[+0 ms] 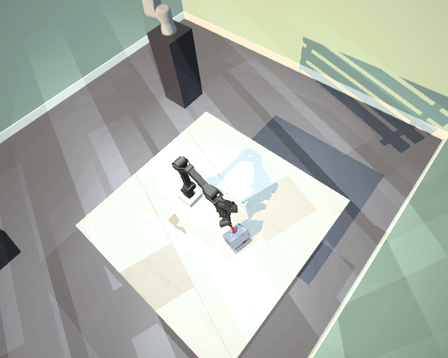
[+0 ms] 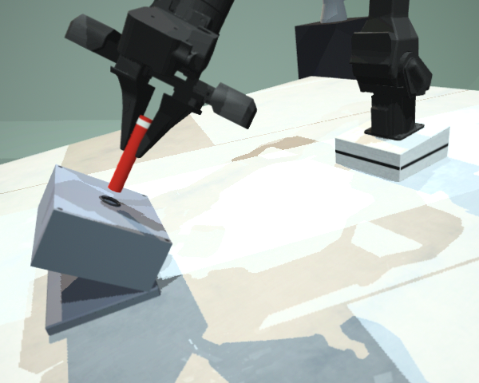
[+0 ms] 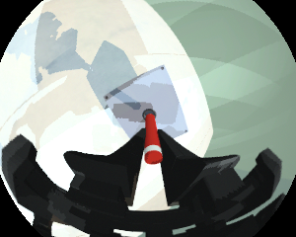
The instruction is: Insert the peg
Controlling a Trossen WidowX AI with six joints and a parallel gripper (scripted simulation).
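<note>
The red round peg lies 1 cm behind my gripper tip and 1 cm above it. Round my gripper tip: grey panel (7 cm below, 5 cm ahead, 1 cm to the right).
</note>
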